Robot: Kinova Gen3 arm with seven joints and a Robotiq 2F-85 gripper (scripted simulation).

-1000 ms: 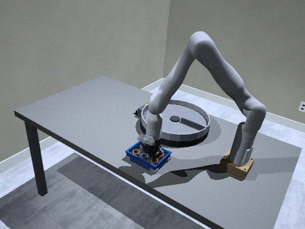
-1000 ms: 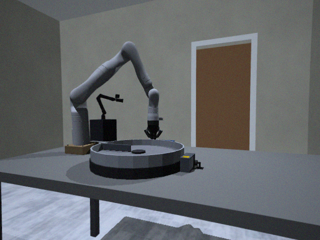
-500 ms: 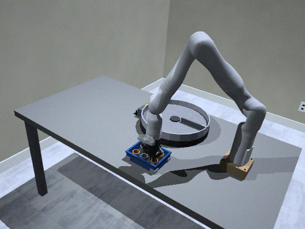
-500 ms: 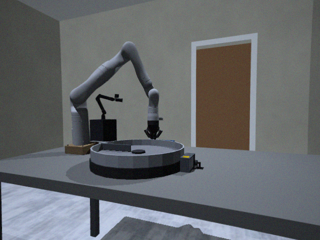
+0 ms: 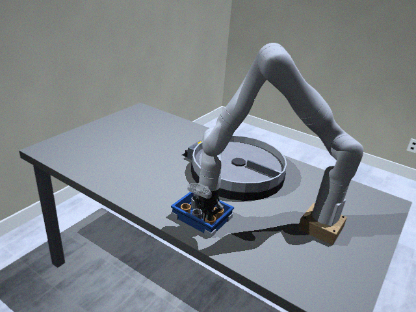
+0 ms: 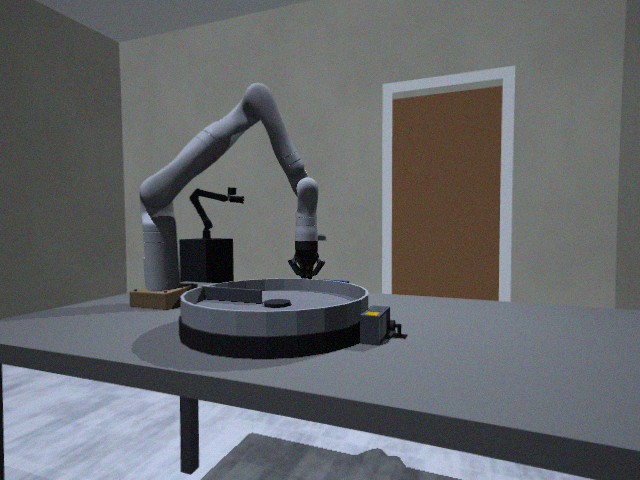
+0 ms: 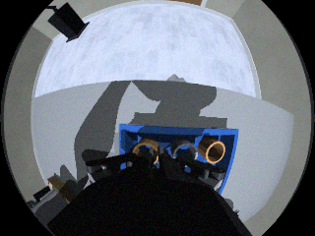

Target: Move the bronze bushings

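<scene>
Now: the turntable disc 37 cm to the right of my hand, 16 cm ahead of it and 1 cm above it.
</scene>
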